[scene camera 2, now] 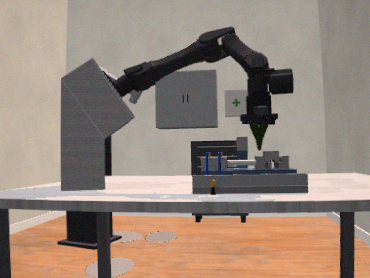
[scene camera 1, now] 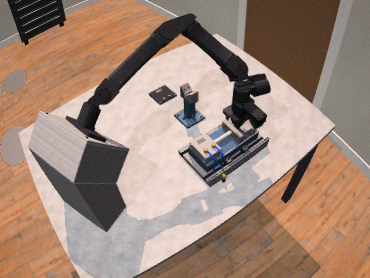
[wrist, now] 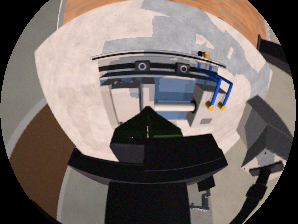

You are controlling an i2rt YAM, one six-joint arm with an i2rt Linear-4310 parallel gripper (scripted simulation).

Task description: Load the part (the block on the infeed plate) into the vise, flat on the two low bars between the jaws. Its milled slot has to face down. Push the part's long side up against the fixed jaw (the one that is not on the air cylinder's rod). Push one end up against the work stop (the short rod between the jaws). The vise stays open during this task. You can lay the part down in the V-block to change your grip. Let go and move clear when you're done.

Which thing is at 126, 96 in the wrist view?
A grey part.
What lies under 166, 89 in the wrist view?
A blue vise floor.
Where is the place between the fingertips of the gripper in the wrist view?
147, 109
